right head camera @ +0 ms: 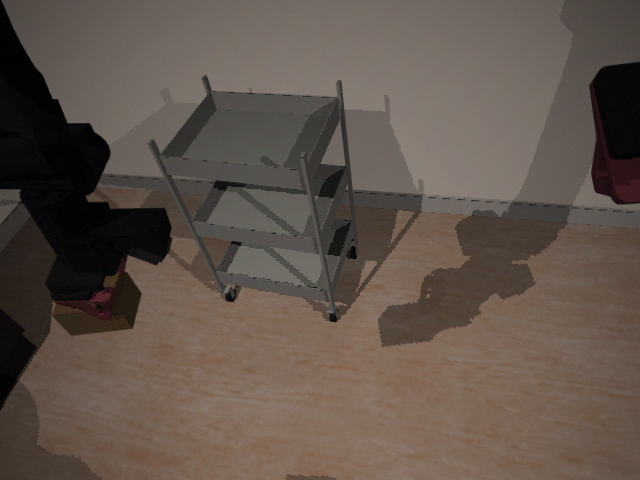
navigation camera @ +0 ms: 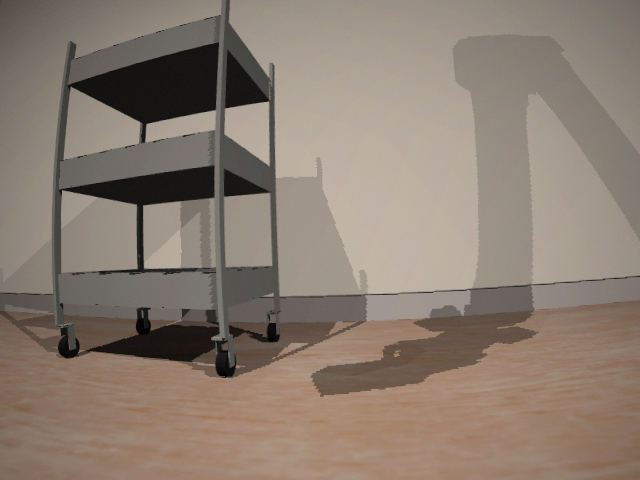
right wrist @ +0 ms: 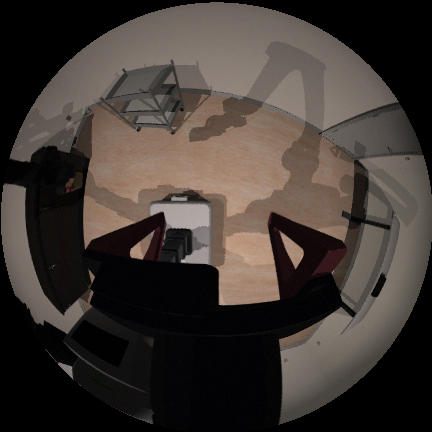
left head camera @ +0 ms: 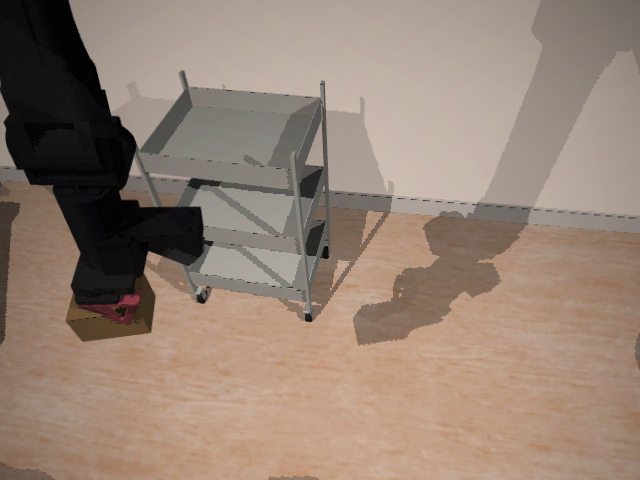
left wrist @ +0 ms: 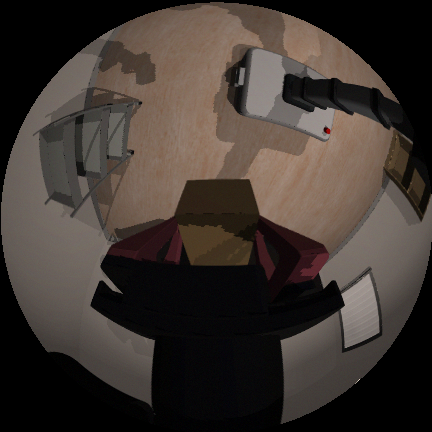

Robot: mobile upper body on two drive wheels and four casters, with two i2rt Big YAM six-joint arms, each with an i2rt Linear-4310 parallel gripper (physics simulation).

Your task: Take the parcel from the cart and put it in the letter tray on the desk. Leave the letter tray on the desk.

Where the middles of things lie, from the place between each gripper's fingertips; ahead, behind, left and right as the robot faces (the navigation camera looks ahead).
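Scene:
So you can picture it, the brown parcel [right head camera: 126,298] is 570 mm to the left of my right hand, 100 mm ahead of it and 280 mm below it.
For my left hand, the parcel is 20 mm to the left of it and 10 mm below it. Going by its middle, the parcel is nearer to my left hand than to my right hand.

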